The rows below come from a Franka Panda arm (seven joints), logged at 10 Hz.
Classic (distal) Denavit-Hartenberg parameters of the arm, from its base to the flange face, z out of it. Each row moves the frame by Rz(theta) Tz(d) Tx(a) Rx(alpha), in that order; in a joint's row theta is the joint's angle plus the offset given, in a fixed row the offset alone. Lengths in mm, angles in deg.
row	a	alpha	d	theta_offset
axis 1	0.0	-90.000	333.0	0.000
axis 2	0.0	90.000	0.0	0.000
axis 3	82.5	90.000	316.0	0.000
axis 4	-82.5	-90.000	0.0	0.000
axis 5	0.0	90.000	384.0	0.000
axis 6	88.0	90.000	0.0	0.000
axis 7	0.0	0.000	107.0	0.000
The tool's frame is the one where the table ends.
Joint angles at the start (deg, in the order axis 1, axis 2, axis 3, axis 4, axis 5, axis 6, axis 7): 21.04, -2.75, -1.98, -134.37, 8.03, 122.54, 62.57
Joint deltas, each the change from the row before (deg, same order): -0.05, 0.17, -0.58, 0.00, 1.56, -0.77, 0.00; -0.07, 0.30, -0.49, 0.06, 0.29, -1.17, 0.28; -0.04, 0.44, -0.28, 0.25, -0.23, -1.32, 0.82; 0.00, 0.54, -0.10, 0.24, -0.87, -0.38, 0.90; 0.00, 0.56, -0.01, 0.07, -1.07, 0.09, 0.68; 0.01, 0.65, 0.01, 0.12, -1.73, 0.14, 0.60; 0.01, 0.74, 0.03, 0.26, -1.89, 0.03, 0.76; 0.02, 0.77, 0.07, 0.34, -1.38, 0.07, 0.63
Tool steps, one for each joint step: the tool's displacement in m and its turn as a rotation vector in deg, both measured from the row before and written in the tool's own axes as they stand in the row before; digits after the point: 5 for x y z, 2 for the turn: 0.00332, 0.00256, 0.00192, -0.11, -1.67, 1.47; 0.00357, 0.00302, 0.00306, -1.03, -0.92, 1.01; 0.00235, 0.00175, 0.00316, -1.38, -0.52, 1.05; 0.00218, -0.00035, 0.00286, -0.94, 0.42, 0.62; 0.00197, -0.00071, 0.00377, -0.78, 0.74, 0.24; 0.00241, -0.00100, 0.00405, -1.01, 1.28, -0.19; 0.00243, -0.00154, 0.00385, -1.10, 1.40, -0.15; 0.00167, -0.00235, 0.00345, -0.83, 1.04, -0.10
